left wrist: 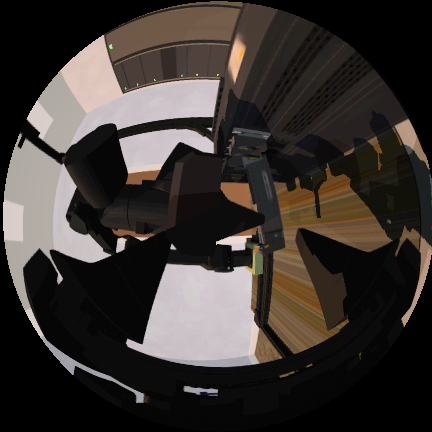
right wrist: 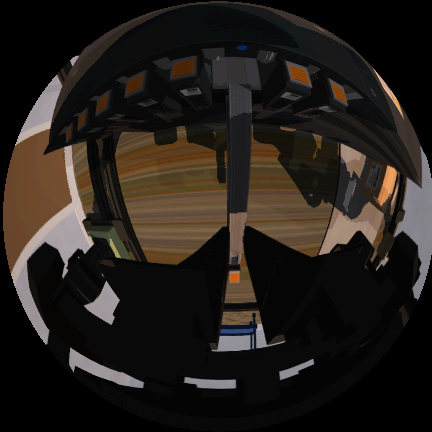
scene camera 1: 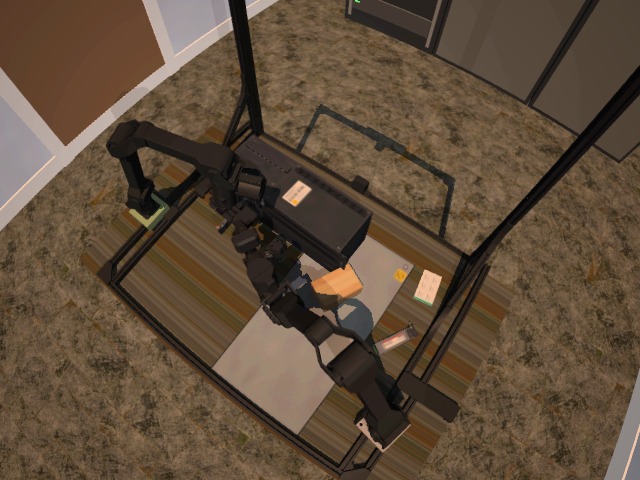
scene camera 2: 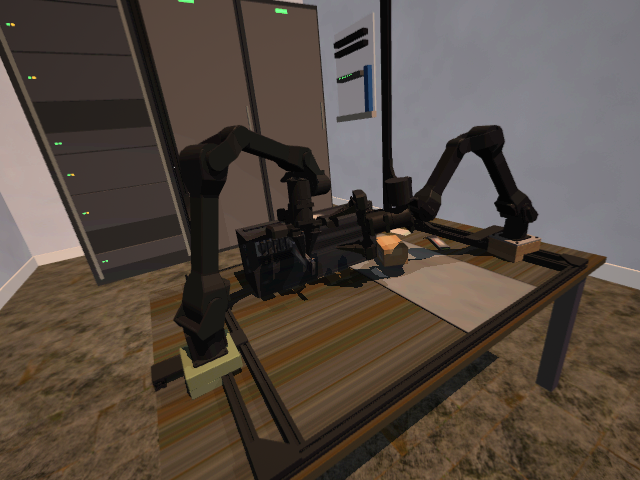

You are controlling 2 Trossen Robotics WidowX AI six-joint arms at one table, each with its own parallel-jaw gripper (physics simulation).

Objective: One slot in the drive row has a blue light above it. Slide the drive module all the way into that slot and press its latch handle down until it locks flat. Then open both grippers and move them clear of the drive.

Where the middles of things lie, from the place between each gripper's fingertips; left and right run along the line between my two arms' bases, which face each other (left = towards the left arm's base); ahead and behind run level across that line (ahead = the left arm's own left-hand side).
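Labels:
Grey mat point(scene camera 1: 275, 368): my right hand 20 mm short of it, 350 mm to the right of it, 130 mm above it.
Grey mat, from my left hand: 10 mm ahead, 270 mm to the left, 180 mm below.

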